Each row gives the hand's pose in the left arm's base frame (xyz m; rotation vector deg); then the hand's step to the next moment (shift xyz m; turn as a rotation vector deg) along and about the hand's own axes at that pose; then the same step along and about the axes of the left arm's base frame.
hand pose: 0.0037 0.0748 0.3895 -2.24 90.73 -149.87
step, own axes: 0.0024 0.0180 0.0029 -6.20 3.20 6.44
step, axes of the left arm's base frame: -0.0012 -0.0111 -0.0146 6.78 -6.64 0.29
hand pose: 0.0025 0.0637 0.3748 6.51 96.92 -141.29
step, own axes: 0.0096 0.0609 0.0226 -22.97 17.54 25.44
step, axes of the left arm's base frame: 0.0011 -0.0434 -0.0493 26.10 -28.08 -3.59
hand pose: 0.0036 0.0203 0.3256 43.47 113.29 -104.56
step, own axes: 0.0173 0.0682 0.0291 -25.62 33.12 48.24
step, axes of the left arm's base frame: 0.0237 -0.0241 -0.0682 35.09 -50.54 -17.16
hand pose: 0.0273 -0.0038 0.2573 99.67 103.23 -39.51
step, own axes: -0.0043 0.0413 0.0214 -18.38 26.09 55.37
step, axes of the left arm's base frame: 0.0420 -0.0163 -0.0123 28.11 -50.46 -27.35
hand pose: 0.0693 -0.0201 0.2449 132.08 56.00 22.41
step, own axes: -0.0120 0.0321 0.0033 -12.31 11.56 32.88
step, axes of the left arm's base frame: 0.0110 -0.0277 0.0172 13.57 -28.81 -18.76
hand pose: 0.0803 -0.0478 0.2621 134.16 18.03 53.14
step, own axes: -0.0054 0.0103 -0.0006 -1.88 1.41 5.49
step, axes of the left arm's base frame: -0.0043 -0.0102 0.0037 2.39 -4.32 -3.35
